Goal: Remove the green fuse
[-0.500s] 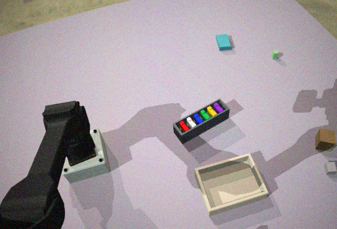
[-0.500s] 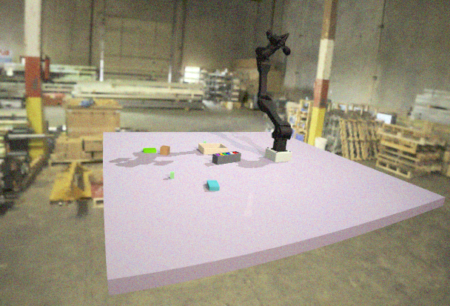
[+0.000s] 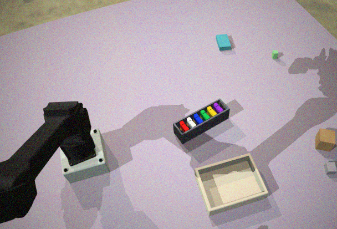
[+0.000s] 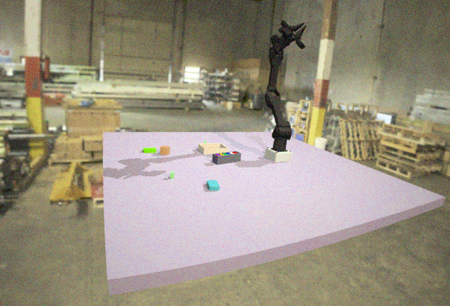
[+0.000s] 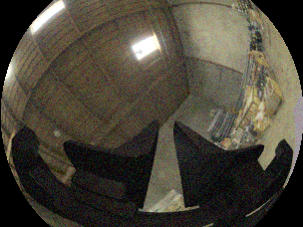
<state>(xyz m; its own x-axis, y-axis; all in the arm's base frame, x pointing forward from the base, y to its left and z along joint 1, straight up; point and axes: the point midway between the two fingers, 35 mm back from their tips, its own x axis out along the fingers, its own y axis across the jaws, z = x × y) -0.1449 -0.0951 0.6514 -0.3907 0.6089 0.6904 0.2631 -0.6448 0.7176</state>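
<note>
My gripper tip is now 46 cm short of the green fuse, 4 cm to the right of it and 70 cm above it. The rest, counted from my gripper tip: tray 43 cm ahead, 14 cm to the right, 72 cm below; then brown block 69 cm ahead, 15 cm to the right, 70 cm below; then teal block 66 cm ahead, 28 cm to the left, 72 cm below.
</note>
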